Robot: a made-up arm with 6 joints.
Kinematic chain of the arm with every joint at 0, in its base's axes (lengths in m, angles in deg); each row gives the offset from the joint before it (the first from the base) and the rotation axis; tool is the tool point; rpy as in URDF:
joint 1: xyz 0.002 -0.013 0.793 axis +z
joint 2: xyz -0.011 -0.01 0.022 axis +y
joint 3: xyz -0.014 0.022 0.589 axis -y
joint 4: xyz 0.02 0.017 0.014 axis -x
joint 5: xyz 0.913 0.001 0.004 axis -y
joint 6: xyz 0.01 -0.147 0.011 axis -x
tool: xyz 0.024 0.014 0.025 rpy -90 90 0
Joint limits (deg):
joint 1: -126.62..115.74
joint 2: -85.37..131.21
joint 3: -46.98..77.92
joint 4: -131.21..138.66
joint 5: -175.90..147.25
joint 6: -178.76..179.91
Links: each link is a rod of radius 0.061 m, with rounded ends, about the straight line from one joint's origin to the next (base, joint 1, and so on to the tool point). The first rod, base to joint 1, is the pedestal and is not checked.
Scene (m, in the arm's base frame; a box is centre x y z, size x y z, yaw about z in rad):
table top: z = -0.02
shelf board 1: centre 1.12 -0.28 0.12 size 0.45 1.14 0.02 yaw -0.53
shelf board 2: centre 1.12 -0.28 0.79 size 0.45 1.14 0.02 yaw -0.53
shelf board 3: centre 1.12 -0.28 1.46 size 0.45 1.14 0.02 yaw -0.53
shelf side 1: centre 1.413 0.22 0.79 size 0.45 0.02 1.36 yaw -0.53
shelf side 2: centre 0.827 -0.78 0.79 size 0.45 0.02 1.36 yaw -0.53
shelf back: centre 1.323 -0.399 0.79 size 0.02 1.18 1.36 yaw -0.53
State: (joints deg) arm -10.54 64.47 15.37 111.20 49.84 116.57
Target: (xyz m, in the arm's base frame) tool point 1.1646 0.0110 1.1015
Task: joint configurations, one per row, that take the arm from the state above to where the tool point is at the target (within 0.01 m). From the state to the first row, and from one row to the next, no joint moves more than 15 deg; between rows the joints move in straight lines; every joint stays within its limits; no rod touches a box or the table.
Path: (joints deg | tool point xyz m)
1: -7.47 56.68 1.88 112.57 50.69 115.69 | 1.1367 -0.0615 0.4344
2: -4.40 48.88 -11.61 113.94 51.54 114.81 | 1.0119 0.0121 0.4347
3: -1.33 41.09 -25.09 115.31 52.39 113.93 | 0.8689 0.0724 0.4356
4: 0.93 29.63 -26.25 115.57 52.88 113.51 | 0.9074 0.1079 0.6039
5: 3.20 18.17 -27.41 115.82 53.38 113.09 | 0.9128 0.1449 0.7748
6: 5.46 6.71 -28.56 116.07 53.88 112.68 | 0.8857 0.1795 0.9426
7: 7.73 -4.75 -29.72 116.33 54.38 112.26 | 0.8279 0.2083 1.1015
8: 3.89 5.02 -19.15 115.14 53.53 113.08 | 0.9466 0.1571 1.1183
9: 0.06 14.79 -8.58 113.96 52.67 113.90 | 1.0602 0.0912 1.1181
10: -3.77 24.56 2.00 112.78 51.82 114.72 | 1.1646 0.0110 1.1014

